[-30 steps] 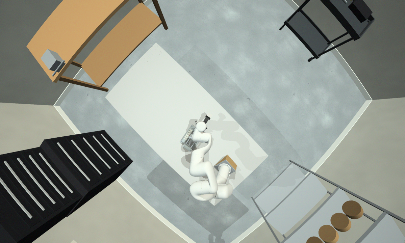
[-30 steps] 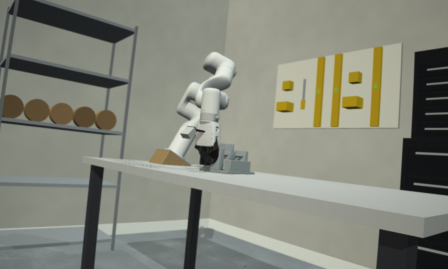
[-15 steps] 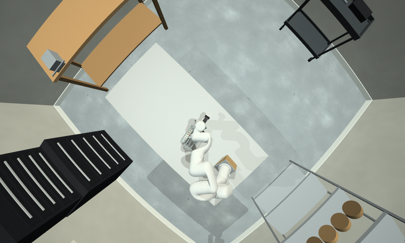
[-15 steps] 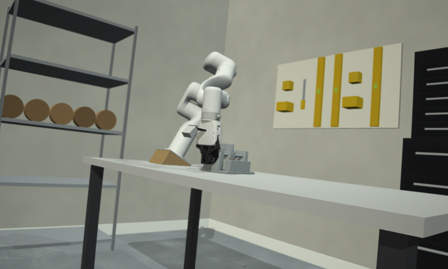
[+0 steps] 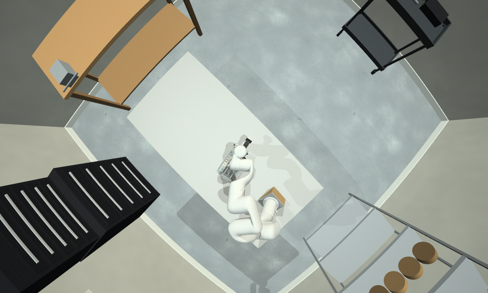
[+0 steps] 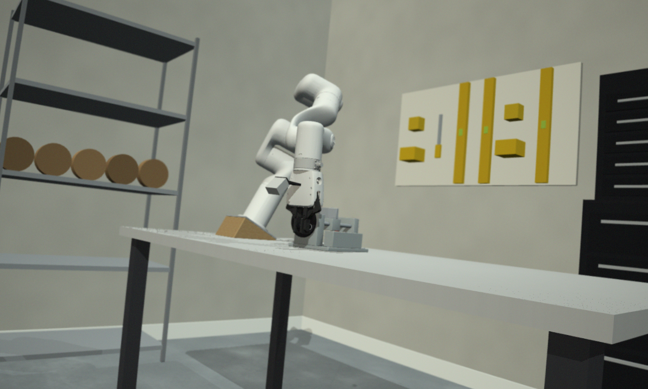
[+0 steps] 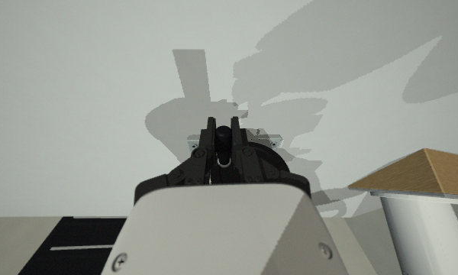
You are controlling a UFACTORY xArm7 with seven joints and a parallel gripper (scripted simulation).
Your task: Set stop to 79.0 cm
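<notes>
Right now the black handwheel is 2 cm to the left of my hand and 1 cm behind it.
</notes>
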